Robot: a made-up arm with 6 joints. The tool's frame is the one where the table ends. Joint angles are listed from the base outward.
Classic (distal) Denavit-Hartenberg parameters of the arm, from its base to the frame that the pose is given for. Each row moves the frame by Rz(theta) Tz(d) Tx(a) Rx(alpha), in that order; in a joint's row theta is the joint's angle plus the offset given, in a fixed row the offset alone. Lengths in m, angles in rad.
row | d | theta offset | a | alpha
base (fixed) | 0 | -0.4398 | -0.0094 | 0
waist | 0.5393 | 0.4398 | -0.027 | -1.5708
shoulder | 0 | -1.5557 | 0.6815 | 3.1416
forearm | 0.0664 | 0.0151 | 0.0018 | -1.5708
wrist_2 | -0.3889 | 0 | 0.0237 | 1.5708
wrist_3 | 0.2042 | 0 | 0.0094 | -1.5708
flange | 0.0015 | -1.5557 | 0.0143 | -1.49
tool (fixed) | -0.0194 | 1.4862 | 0 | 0
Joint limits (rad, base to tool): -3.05..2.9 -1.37..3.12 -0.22..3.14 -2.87..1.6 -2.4..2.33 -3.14..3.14
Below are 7 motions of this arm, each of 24 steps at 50 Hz.
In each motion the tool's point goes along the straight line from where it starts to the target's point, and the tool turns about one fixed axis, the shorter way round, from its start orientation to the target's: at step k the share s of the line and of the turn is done. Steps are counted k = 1, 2, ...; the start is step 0. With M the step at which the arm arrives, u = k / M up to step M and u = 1 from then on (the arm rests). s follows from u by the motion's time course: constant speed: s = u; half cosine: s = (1 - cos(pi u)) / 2; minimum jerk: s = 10 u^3 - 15 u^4 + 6 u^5.
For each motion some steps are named. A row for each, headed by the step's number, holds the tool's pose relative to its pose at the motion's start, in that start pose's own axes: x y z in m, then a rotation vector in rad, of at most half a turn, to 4 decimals.
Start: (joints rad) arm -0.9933 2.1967 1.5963 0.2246 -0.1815 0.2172
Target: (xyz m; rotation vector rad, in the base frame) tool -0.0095 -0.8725 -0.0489 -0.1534 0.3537 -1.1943
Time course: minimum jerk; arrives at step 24
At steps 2, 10, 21, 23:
2: -0.0004 -0.0007 -0.0009 0.0013 -0.0019 -0.0016
10: -0.0297 -0.0487 -0.0639 0.0914 -0.1328 -0.1082
21: -0.0842 -0.1383 -0.1814 0.2594 -0.3771 -0.3073
23: -0.0855 -0.1405 -0.1842 0.2634 -0.3830 -0.3121

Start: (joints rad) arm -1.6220 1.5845 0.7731 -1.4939 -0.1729 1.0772
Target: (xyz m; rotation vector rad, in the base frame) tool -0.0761 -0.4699 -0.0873 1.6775 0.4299 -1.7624
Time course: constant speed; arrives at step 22
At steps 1, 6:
1: -0.0035 -0.0024 -0.0149 0.0191 0.0205 -0.0149
6: -0.0210 -0.0143 -0.0894 0.1145 0.1230 -0.0896

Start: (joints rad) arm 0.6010 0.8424 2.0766 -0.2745 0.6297 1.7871
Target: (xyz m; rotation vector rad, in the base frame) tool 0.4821 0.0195 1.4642 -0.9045 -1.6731 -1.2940
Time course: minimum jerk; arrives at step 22
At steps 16, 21, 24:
16: 0.1696 -0.1319 0.0340 -0.2860 -0.3162 -0.0259
21: 0.1945 -0.1513 0.0390 -0.3280 -0.3627 -0.0298
24: 0.1947 -0.1514 0.0391 -0.3283 -0.3630 -0.0298

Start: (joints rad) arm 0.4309 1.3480 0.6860 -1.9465 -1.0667 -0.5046
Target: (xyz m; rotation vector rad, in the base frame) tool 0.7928 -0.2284 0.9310 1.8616 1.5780 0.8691
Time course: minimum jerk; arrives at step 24
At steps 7, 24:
7: -0.0978 0.0460 -0.0728 -0.0814 0.0375 0.0203
24: -0.6428 0.3023 -0.4782 -0.5348 0.2461 0.1334

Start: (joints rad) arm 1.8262 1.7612 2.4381 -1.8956 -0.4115 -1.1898
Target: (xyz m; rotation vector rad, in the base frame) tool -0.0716 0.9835 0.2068 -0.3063 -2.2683 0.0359
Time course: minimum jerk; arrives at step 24
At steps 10, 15, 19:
10: -0.1070 0.0070 0.0554 0.3081 0.0856 -0.0877
15: -0.2237 0.0146 0.1159 0.6442 0.1790 -0.1835
19: -0.2888 0.0188 0.1496 0.8314 0.2310 -0.2368

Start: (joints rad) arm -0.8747 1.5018 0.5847 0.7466 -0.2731 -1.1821
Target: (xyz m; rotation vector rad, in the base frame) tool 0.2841 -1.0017 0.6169 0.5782 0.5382 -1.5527
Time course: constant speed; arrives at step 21
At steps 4, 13, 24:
4: -0.0333 -0.0423 0.0377 0.0393 -0.0558 -0.0239
13: -0.1081 -0.1375 0.1226 0.1276 -0.1814 -0.0776
24: -0.1746 -0.2221 0.1980 0.2061 -0.2930 -0.1253

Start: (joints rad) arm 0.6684 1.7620 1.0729 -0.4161 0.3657 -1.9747
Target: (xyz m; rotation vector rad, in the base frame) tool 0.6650 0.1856 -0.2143 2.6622 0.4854 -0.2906
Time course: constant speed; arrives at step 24
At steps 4, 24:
4: -0.0140 -0.0431 0.0551 0.0878 0.0075 0.0445
24: -0.0837 -0.2586 0.3303 0.5268 0.0453 0.2667

